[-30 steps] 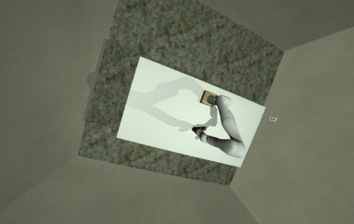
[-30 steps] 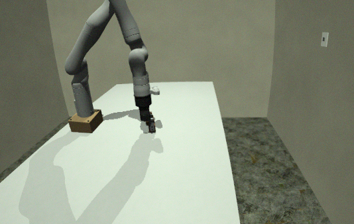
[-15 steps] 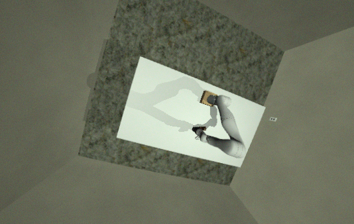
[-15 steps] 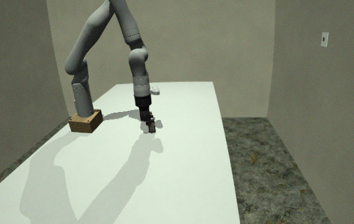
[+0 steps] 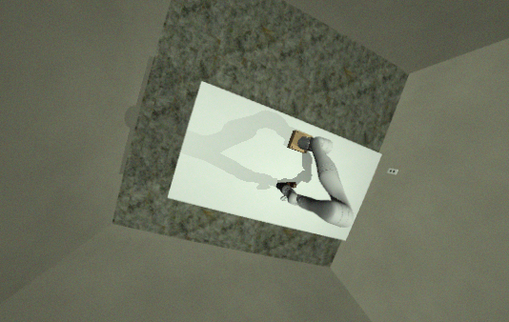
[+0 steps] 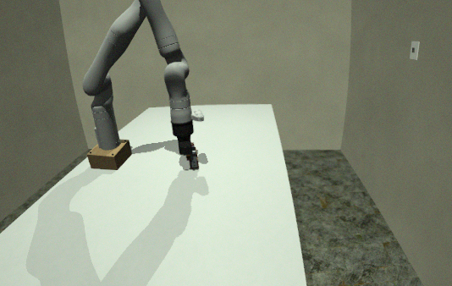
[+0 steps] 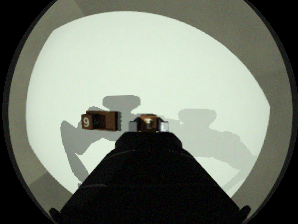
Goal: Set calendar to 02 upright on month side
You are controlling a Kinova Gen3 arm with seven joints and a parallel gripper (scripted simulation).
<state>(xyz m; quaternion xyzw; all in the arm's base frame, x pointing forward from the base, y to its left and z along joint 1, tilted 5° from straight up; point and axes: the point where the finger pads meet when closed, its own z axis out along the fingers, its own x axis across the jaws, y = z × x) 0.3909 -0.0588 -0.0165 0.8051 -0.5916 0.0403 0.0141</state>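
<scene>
My hand is 10 mm above the brown calendar cube. Round my hand: brown tray: 110 mm to the left, 30 mm behind, 20 mm below.
</scene>
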